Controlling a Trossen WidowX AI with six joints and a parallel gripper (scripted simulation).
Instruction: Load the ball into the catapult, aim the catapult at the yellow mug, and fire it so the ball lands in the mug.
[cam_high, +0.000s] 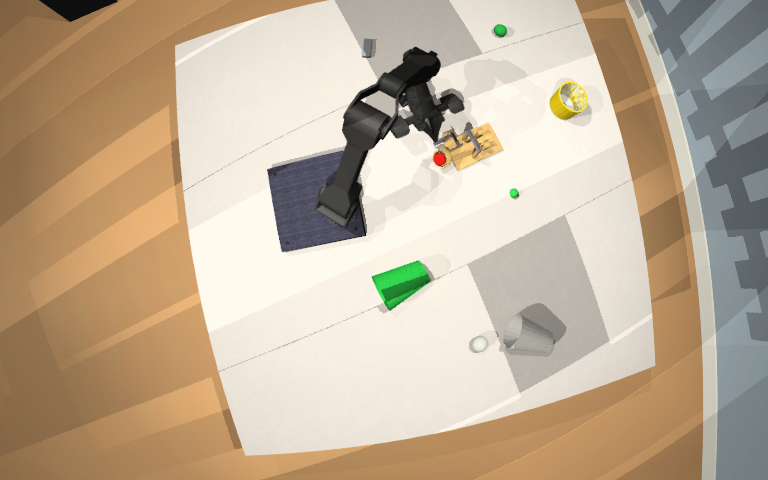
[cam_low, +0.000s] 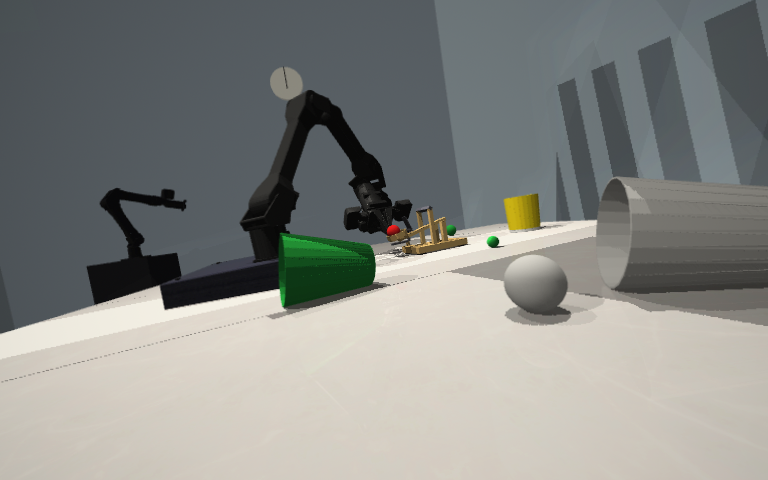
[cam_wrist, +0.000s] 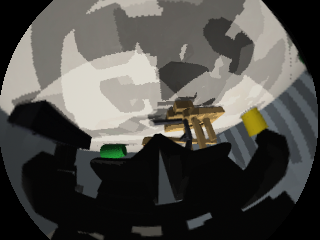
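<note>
The red ball lies 50 mm to the right of my gripper tip and 10 mm above it. The rest, counted from my gripper tip: wooden catapult: 60 mm ahead, 20 mm to the right; small green ball: 190 mm ahead, 160 mm to the right, 40 mm below; small grey block: 120 mm behind, 320 mm to the left, 50 mm below.
</note>
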